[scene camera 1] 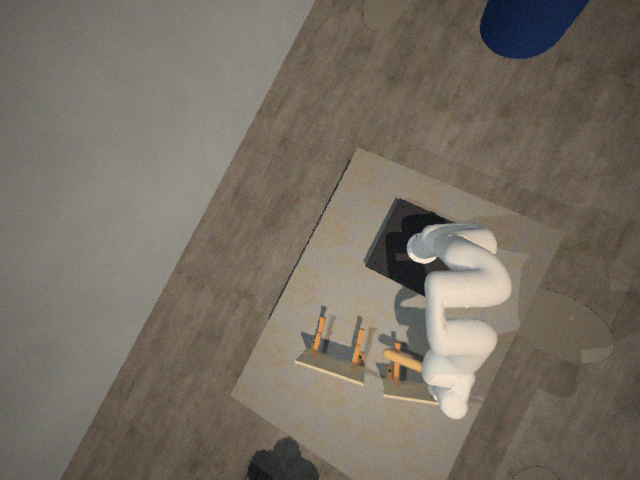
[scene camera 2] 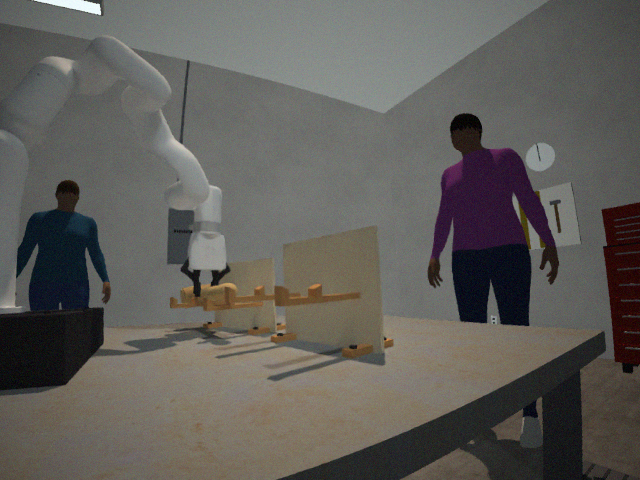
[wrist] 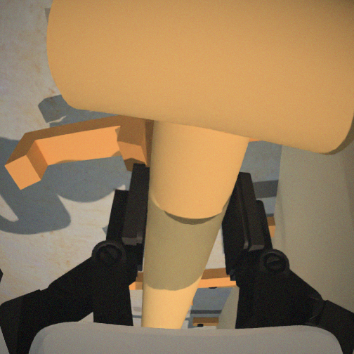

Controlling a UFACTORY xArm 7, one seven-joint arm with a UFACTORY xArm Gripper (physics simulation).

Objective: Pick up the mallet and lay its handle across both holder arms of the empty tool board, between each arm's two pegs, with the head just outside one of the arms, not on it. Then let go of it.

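Observation:
The mallet's handle (scene camera 1: 405,360) (wrist: 185,170) extends across the right-hand tool board (scene camera 1: 408,391) (scene camera 2: 258,273). My gripper (scene camera 2: 205,287) (wrist: 188,188) is shut on the handle near the head (wrist: 200,65). In the wrist view, one holder arm (wrist: 75,145) passes under the handle close to the head's edge, with a peg (wrist: 132,142) left of the handle. The other arm (scene camera 1: 397,372) (wrist: 217,277) crosses under the handle farther back. The head is hidden under the robot in scene camera 1. Whether the handle touches the arms, or the head clears the nearer arm, I cannot tell.
A second tool board (scene camera 1: 330,365) (scene camera 2: 330,268) stands beside it, with two orange arms and no tool on them. The robot's black base (scene camera 1: 379,248) (scene camera 2: 46,346) is on the table (scene camera 1: 330,258) (scene camera 2: 258,413). Two people stand behind the table in scene camera 2.

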